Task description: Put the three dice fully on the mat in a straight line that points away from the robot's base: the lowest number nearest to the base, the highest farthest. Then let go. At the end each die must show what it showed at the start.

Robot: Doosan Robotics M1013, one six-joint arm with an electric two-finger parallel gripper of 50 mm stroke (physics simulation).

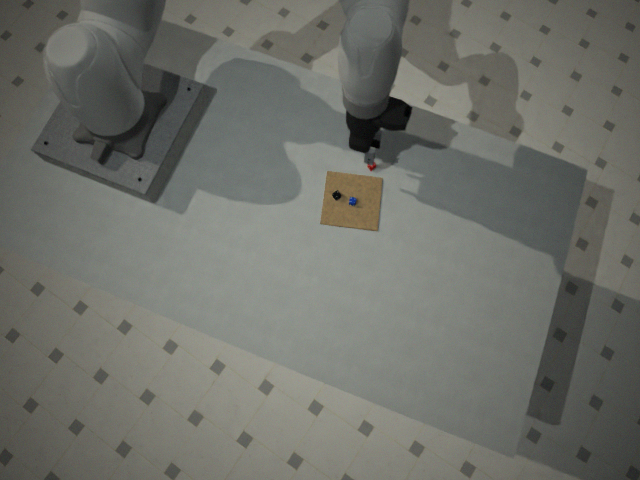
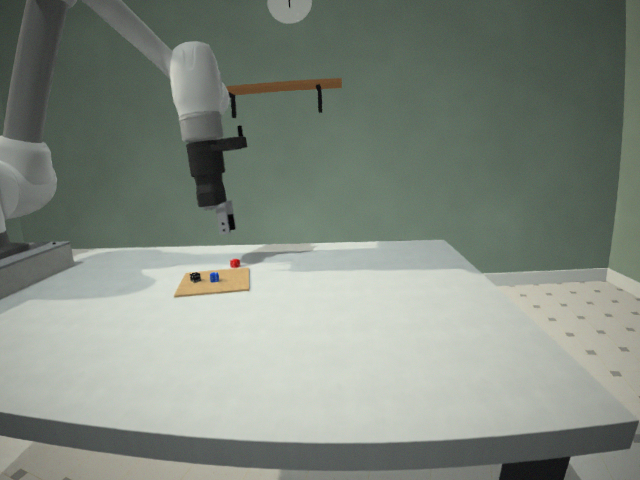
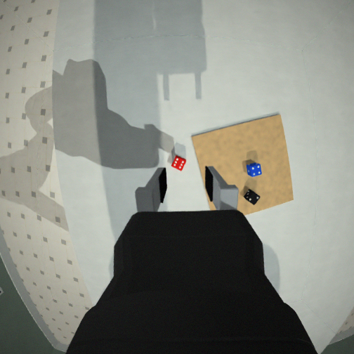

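Seen in the pictures: gripper, between the fingertips: (image 1: pixel 372 154) (image 2: pixel 228 231); arm's base, origin of its link: (image 1: pixel 121 119).
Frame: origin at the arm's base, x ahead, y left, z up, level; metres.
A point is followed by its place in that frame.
Observation:
The black die (image 1: pixel 336 195) {x 0.561, y -0.019, z -0.045 m} (image 2: pixel 194 277) {x 0.563, y -0.025, z -0.050 m} (image 3: pixel 251 196) and the blue die (image 1: pixel 352 201) {x 0.602, y -0.022, z -0.046 m} (image 2: pixel 214 277) {x 0.605, y -0.027, z -0.051 m} (image 3: pixel 254 169) sit apart on the tan mat (image 1: pixel 361 222) {x 0.638, y -0.062, z -0.062 m} (image 2: pixel 237 286) {x 0.656, y -0.056, z -0.061 m} (image 3: pixel 280 135), the black one nearer the base. The blue die shows four on top; the black die's pips are too small to read surely. The red die (image 1: pixel 371 166) {x 0.622, y 0.083, z -0.049 m} (image 2: pixel 235 263) {x 0.625, y 0.079, z -0.055 m} (image 3: pixel 178 163) shows six and lies on the table just outside the mat. My gripper (image 1: pixel 370 157) {x 0.616, y 0.080, z 0.018 m} (image 2: pixel 226 231) {x 0.616, y 0.080, z 0.018 m} (image 3: pixel 185 177) is open and empty, well above the table near the red die.
The robot's base plate (image 1: pixel 121 170) {x 0.057, y -0.127, z -0.001 m} (image 2: pixel 51 260) {x 0.155, y 0.074, z -0.029 m} stands at the left of the table (image 1: pixel 289 279) {x 0.514, y -0.247, z -0.065 m} (image 2: pixel 361 351) {x 0.861, y -0.305, z -0.065 m}. A wall shelf (image 2: pixel 289 85) hangs behind the table. Arm shadows fall across the table around the mat.

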